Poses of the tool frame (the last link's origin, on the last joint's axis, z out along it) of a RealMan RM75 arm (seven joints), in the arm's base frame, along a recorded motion.
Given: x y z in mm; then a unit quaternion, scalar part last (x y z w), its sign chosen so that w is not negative.
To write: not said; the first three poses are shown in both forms.
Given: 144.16, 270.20, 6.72, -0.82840, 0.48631, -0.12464, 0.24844
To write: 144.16, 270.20, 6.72, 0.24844, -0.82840, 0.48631, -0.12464
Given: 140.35, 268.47, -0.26, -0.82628, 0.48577, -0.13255, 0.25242
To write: 140.35, 268.47, -0.26, 0.25242, -0.82628, 0.48577, -0.13255
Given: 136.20, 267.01, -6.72, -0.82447, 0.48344, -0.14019, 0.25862
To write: 136.20, 267.01, -6.72, 0.25862, -0.82447, 0.48344, -0.14019
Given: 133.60, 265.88, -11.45, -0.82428, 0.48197, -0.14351, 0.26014
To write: 133.60, 265.88, -11.45, 0.26014, -0.82428, 0.48197, -0.14351
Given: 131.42, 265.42, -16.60, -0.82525, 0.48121, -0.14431, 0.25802
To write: 131.42, 265.42, -16.60, 0.25802, -0.82525, 0.48121, -0.14431
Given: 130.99, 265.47, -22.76, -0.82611, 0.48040, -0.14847, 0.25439
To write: 130.99, 265.47, -22.76, 0.25439, -0.82611, 0.48040, -0.14847
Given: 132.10, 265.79, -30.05, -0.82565, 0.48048, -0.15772, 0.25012
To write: 132.10, 265.79, -30.05, 0.25012, -0.82565, 0.48048, -0.15772
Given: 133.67, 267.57, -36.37, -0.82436, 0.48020, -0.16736, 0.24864
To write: 133.67, 267.57, -36.37, 0.24864, -0.82436, 0.48020, -0.16736
